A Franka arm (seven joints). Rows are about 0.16 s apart.
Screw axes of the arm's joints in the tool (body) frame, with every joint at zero. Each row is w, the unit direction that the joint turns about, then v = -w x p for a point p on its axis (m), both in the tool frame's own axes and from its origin. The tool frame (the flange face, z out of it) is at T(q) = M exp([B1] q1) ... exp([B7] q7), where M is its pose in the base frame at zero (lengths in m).
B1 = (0, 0, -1, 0.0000, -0.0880, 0.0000)
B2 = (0, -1, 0, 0.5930, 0.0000, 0.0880)
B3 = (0, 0, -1, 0.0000, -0.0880, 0.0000)
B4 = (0, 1, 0, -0.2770, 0.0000, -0.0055)
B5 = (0, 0, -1, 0.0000, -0.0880, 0.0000)
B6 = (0, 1, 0, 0.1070, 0.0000, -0.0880)
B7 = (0, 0, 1, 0.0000, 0.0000, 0.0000)
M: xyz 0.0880 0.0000 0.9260 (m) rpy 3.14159 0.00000 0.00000 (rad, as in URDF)
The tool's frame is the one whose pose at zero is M.
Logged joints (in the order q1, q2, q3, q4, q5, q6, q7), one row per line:
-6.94, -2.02, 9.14, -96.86, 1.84, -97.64, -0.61
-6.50, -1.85, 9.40, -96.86, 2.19, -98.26, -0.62
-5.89, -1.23, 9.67, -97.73, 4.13, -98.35, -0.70
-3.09, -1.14, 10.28, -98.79, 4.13, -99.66, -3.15
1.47, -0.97, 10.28, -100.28, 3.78, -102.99, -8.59
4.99, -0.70, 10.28, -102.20, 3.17, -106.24, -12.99
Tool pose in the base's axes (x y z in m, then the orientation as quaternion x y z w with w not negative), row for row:
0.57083, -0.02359, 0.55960, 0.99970, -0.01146, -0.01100, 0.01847
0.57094, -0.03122, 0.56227, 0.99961, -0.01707, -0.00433, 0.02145
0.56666, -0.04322, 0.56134, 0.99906, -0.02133, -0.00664, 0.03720
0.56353, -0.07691, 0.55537, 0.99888, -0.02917, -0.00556, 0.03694
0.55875, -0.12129, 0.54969, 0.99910, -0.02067, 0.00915, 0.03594
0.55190, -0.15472, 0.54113, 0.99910, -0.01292, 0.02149, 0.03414
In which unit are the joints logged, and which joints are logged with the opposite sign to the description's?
The joints are logged in degrees. Opposite sign: q1, q2, q3, q5, q6.
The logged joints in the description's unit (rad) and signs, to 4 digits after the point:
0.1211, 0.0353, -0.1595, -1.6905, -0.0321, 1.7041, -0.0106
0.1134, 0.0323, -0.1641, -1.6905, -0.0382, 1.7150, -0.0108
0.1028, 0.0215, -0.1688, -1.7057, -0.0721, 1.7165, -0.0122
0.0539, 0.0199, -0.1794, -1.7242, -0.0721, 1.7394, -0.0550
-0.0257, 0.0169, -0.1794, -1.7502, -0.0660, 1.7975, -0.1499
-0.0871, 0.0122, -0.1794, -1.7837, -0.0553, 1.8542, -0.2267

